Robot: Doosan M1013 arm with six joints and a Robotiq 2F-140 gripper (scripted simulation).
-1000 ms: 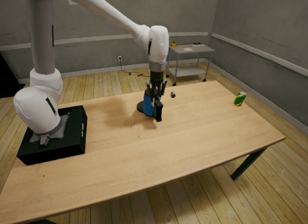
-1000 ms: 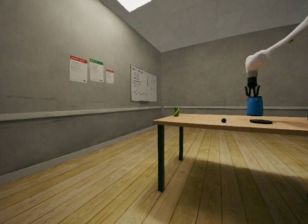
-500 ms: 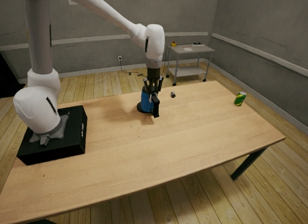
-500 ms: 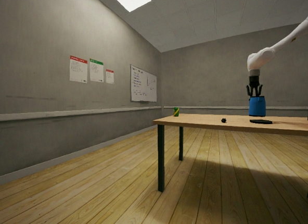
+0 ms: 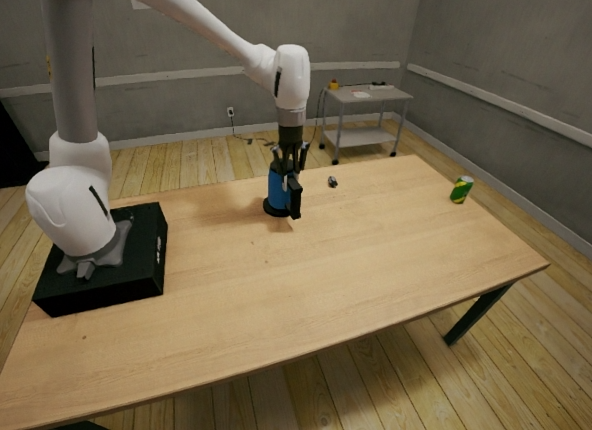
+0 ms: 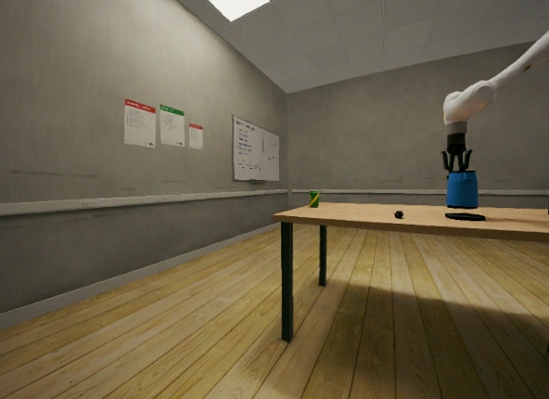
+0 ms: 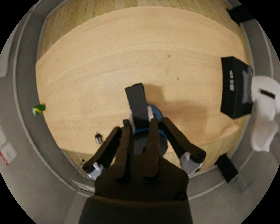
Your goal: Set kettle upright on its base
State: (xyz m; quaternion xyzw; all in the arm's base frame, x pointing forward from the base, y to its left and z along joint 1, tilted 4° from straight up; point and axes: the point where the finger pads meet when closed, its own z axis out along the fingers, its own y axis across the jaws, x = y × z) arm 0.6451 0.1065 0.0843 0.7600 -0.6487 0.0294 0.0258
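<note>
Now: hand 50 mm above the blue kettle, 30 mm to the right of it and 10 mm past it. Also, from my hand: black round base 180 mm below, 100 mm to the left, 20 mm behind.
</note>
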